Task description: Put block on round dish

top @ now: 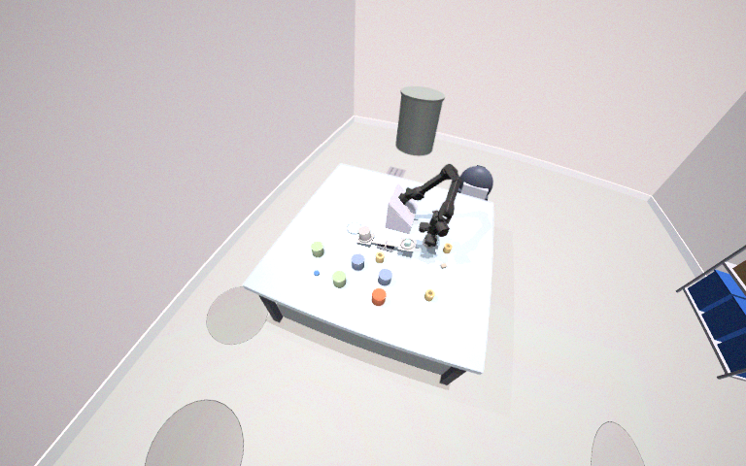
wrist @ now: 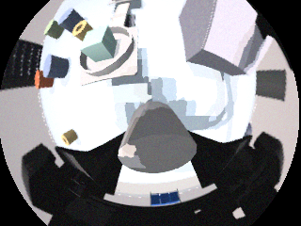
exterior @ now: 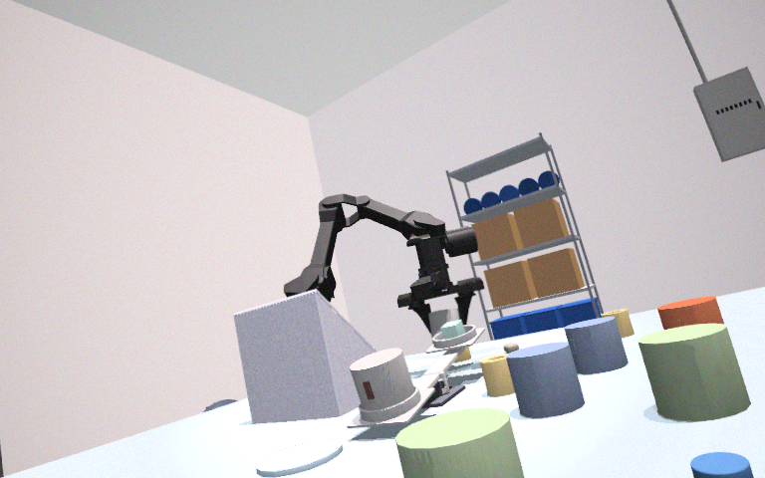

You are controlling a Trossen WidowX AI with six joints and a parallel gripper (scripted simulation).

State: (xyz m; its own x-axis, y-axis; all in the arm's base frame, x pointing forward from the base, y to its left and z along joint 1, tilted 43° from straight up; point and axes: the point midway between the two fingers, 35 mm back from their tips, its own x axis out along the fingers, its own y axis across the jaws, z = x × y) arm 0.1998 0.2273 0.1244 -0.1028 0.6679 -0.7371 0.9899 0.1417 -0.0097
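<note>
Now: gripper tip 48 cm to the left of the round white dish, 8 cm above it and 3 cm short of it. Also, from my gripper tip: small balance: 24 cm to the right, 9 cm ahead, 4 cm below; then cup: 2 cm to the left, 1 cm above; then plank: 24 cm to the right, 9 cm ahead, 6 cm below.
</note>
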